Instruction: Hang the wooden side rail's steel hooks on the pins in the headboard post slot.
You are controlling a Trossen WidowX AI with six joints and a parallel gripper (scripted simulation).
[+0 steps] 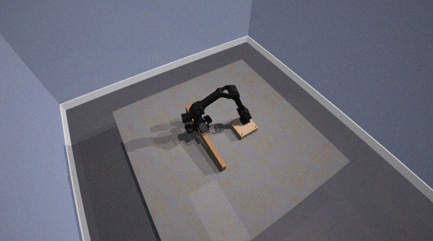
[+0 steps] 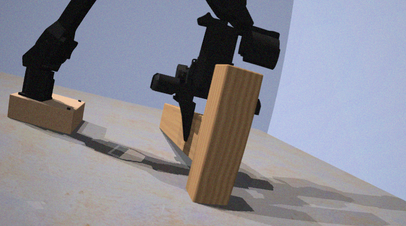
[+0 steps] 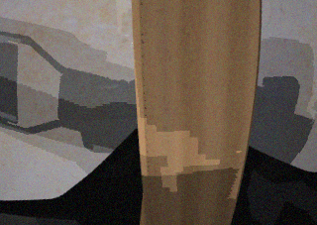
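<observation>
Right now my gripper tip is 10 mm short of the headboard post, 120 mm to the left of it and 40 mm below it.
</observation>
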